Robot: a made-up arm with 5 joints.
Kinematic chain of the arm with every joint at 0, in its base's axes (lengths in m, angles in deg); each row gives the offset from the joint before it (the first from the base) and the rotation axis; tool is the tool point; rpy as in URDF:
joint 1: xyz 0.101 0 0.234 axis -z
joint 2: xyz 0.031 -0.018 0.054 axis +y
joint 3: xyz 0.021 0 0.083 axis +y
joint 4: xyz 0.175 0 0.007 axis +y
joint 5: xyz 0.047 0.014 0 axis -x
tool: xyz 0 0 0 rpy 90 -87.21 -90
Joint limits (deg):
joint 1: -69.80..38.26
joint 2: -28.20..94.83
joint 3: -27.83..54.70
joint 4: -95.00..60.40
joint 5: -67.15..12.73
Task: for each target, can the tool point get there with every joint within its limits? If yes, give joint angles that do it. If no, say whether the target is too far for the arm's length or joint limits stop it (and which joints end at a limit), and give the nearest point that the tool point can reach.
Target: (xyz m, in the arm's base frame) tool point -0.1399 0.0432 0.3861
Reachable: no: joint limits stop it (at a limit: joint 2, joint 3, joint 4) | nearest point 0.0260 0.0134 0.1888 | short by 0.260 m
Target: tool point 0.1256 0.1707 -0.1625
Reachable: no: too far | nearest point 0.1536 0.1314 0.0399 | short by 0.208 m
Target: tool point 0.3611 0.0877 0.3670
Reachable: yes | joints -19.46 9.47 2.40 -51.09 -0.46
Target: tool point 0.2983 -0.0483 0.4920
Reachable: yes | joints 12.64 -9.84 -12.14 -60.79 -42.51
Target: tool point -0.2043 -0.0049 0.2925
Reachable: no: joint limits stop it (at a limit: joint 2, joint 3) | nearest point 0.0231 -0.0013 0.1854 | short by 0.251 m
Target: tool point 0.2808 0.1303 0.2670
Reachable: yes | joints -36.97 -12.02 36.96 31.28 -30.64
